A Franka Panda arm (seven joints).
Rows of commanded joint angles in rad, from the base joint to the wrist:
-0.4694, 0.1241, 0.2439, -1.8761, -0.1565, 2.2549, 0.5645
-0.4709, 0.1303, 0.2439, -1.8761, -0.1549, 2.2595, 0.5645
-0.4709, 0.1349, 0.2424, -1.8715, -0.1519, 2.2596, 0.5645
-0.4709, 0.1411, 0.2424, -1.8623, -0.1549, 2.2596, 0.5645
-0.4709, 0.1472, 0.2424, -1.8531, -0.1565, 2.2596, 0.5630
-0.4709, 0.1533, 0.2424, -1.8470, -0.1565, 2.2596, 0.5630
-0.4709, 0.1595, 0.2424, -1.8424, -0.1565, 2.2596, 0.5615
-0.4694, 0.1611, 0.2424, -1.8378, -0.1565, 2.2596, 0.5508
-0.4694, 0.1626, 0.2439, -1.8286, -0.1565, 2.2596, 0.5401
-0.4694, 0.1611, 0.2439, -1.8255, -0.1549, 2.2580, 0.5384
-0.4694, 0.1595, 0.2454, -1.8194, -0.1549, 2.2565, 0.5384
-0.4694, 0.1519, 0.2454, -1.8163, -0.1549, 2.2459, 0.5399
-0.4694, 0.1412, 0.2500, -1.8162, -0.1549, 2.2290, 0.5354
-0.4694, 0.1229, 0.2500, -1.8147, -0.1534, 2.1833, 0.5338
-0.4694, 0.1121, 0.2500, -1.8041, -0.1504, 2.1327, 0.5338
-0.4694, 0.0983, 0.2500, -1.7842, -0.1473, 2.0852, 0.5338
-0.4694, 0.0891, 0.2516, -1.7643, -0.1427, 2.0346, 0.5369
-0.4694, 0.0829, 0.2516, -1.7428, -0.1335, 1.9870, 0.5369
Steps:
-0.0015, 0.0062, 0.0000, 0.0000, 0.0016, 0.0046, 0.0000
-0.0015, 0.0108, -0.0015, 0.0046, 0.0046, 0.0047, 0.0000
-0.0015, 0.0170, -0.0015, 0.0138, 0.0016, 0.0047, 0.0000
-0.0015, 0.0231, -0.0015, 0.0230, 0.0000, 0.0047, -0.0015
-0.0015, 0.0292, -0.0015, 0.0291, 0.0000, 0.0047, -0.0015
-0.0015, 0.0354, -0.0015, 0.0337, 0.0000, 0.0047, -0.0030
0.0000, 0.0370, -0.0015, 0.0383, 0.0000, 0.0047, -0.0137
0.0000, 0.0385, 0.0000, 0.0475, 0.0000, 0.0047, -0.0244
0.0000, 0.0370, 0.0000, 0.0506, 0.0016, 0.0031, -0.0261
0.0000, 0.0354, 0.0015, 0.0567, 0.0016, 0.0016, -0.0261
0.0000, 0.0278, 0.0015, 0.0598, 0.0016, -0.0090, -0.0246
0.0000, 0.0171, 0.0061, 0.0599, 0.0016, -0.0259, -0.0291
0.0000, -0.0012, 0.0061, 0.0614, 0.0031, -0.0716, -0.0307
0.0000, -0.0120, 0.0061, 0.0720, 0.0061, -0.1222, -0.0307
0.0000, -0.0258, 0.0061, 0.0919, 0.0092, -0.1697, -0.0307
0.0000, -0.0350, 0.0077, 0.1118, 0.0138, -0.2203, -0.0276
0.0000, -0.0412, 0.0077, 0.1333, 0.0230, -0.2679, -0.0276

